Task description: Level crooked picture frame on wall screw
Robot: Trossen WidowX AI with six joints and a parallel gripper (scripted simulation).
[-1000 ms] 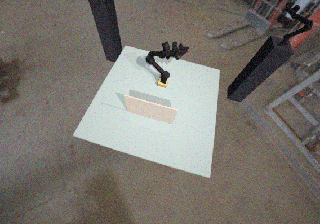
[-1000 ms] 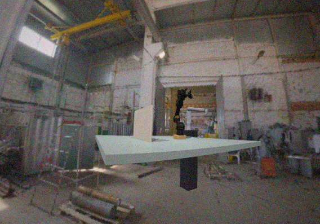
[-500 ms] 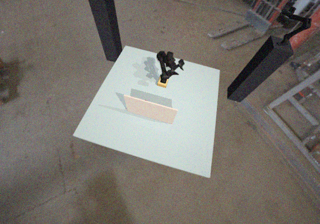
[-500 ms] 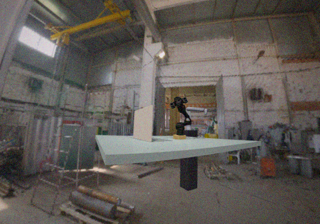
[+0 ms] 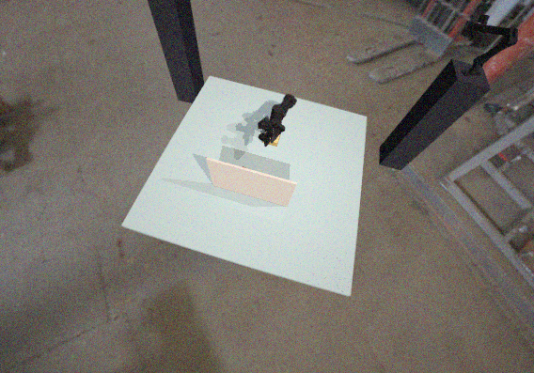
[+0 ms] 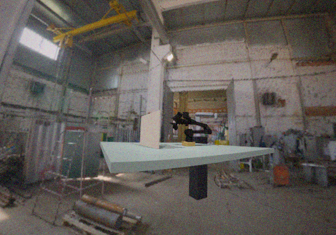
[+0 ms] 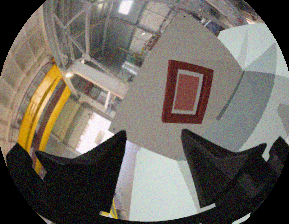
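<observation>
The picture frame lies 200 mm ahead of my gripper tip, 90 mm below it and 50 mm to the right of it. From my gripper tip the other things lie so: wall panel 210 mm ahead, 100 mm below, 40 mm to the right.
</observation>
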